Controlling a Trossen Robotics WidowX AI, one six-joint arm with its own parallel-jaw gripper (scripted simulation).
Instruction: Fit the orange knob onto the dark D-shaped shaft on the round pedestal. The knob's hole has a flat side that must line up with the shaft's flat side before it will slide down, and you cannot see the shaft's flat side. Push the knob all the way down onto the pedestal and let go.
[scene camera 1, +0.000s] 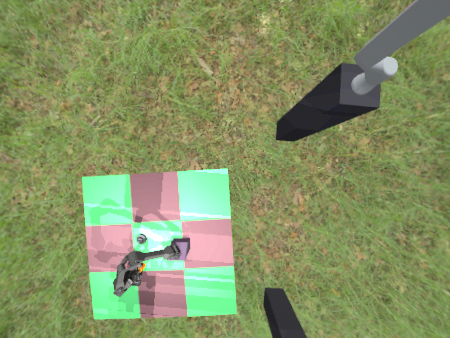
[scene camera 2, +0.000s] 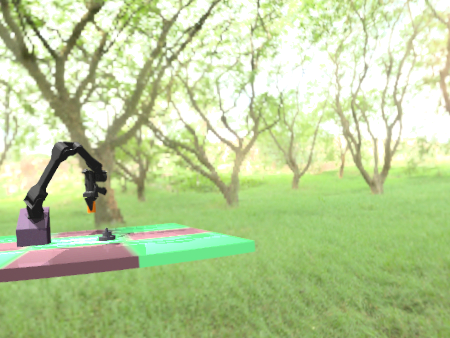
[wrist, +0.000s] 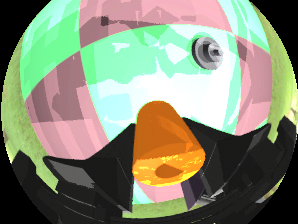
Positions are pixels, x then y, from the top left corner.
The gripper (wrist: 158, 124) holds an orange knob (wrist: 165, 152).
